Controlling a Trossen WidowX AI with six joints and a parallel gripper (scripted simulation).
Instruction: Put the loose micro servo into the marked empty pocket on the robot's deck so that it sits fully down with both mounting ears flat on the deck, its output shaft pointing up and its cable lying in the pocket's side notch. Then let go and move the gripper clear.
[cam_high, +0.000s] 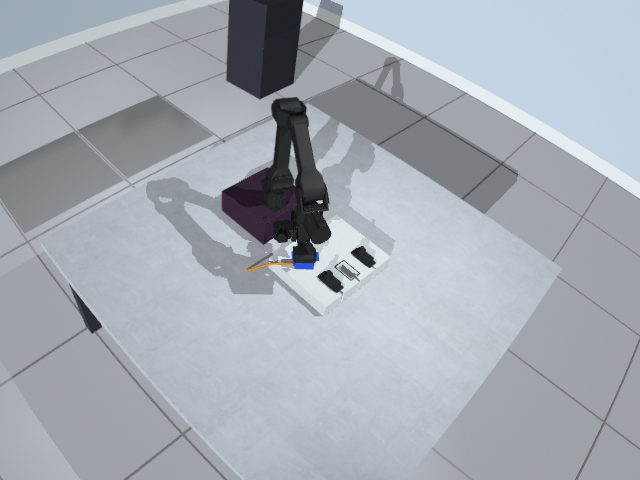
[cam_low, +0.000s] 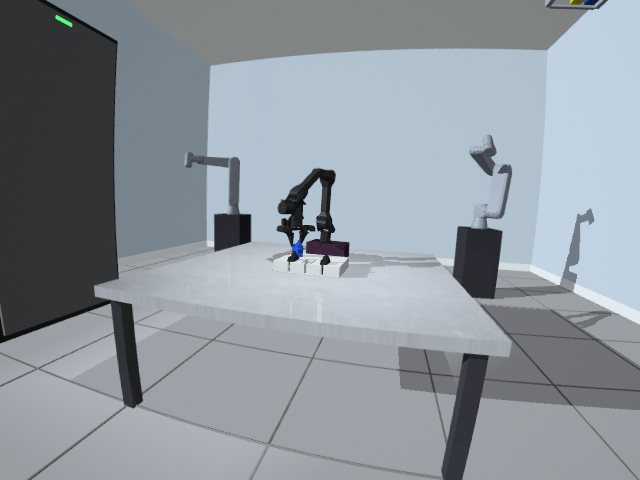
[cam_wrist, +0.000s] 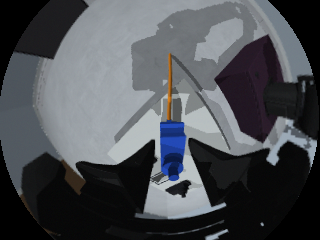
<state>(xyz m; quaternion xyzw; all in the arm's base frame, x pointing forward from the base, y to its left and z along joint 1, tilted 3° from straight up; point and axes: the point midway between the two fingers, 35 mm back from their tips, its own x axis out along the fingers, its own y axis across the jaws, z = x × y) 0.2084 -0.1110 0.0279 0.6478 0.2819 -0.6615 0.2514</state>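
My gripper tip is now 10 cm to the right of the white deck, 7 cm above it and 1 cm short of it.
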